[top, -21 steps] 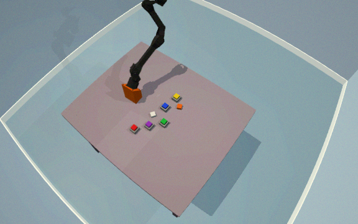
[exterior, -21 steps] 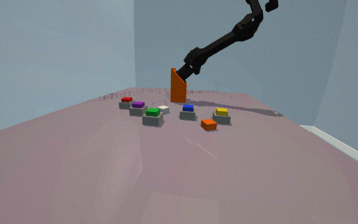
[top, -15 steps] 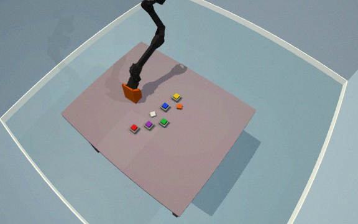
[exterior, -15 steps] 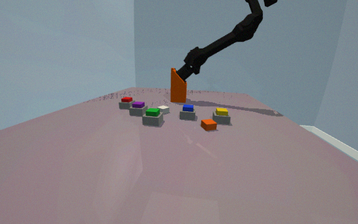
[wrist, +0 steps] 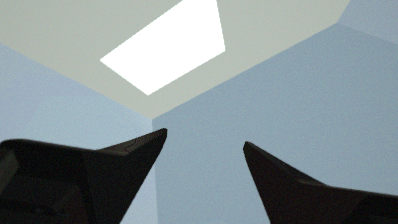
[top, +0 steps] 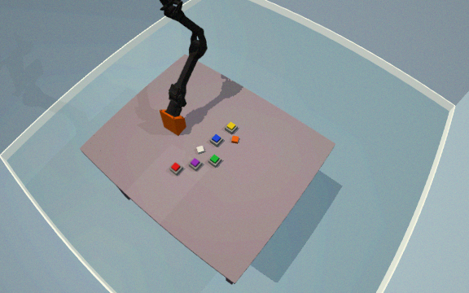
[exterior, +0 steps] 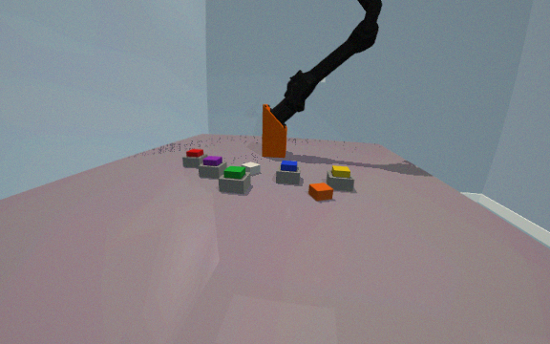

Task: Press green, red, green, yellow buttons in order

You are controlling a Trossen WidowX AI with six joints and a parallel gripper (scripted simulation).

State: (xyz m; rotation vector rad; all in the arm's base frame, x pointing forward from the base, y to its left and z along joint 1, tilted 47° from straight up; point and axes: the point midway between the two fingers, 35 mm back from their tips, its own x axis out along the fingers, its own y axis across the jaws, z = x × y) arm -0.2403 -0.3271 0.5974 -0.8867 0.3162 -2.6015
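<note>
Right now the green button is 78 cm below my gripper tip, 49 cm ahead of it and 29 cm to the right of it. Round my gripper tip: yellow button 78 cm below, 47 cm ahead, 8 cm to the right; then white block 80 cm below, 40 cm ahead, 27 cm to the right; then blue button 78 cm below, 44 cm ahead, 18 cm to the right.
</note>
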